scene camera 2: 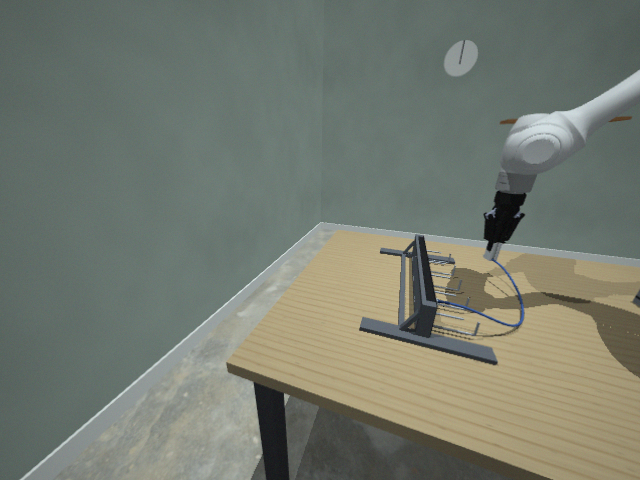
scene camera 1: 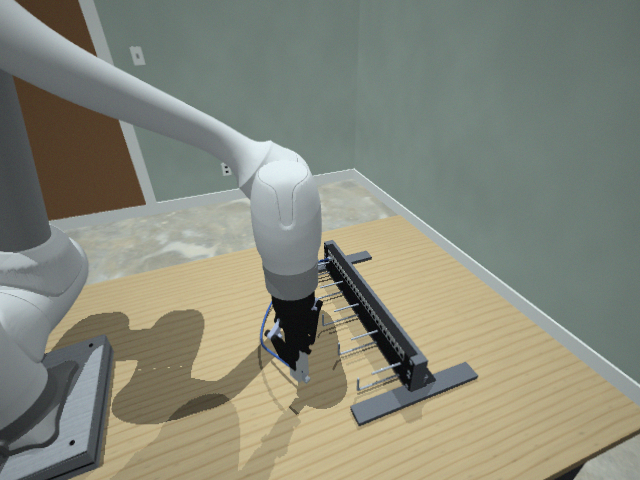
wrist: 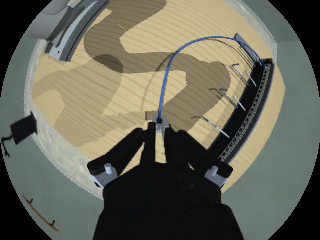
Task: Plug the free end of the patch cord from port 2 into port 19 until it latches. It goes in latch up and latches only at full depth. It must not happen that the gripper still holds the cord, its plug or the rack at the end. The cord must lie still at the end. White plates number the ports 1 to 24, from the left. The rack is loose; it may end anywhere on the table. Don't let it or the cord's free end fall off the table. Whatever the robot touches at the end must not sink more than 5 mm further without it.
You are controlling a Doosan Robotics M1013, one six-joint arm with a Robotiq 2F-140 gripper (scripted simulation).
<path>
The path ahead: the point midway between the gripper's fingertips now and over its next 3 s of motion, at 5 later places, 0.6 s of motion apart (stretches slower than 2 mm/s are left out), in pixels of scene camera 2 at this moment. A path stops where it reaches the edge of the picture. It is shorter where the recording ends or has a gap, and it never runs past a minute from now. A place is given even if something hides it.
My gripper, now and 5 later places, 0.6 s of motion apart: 489,259; 477,255; 465,252; 456,250; 453,249; 450,251
</path>
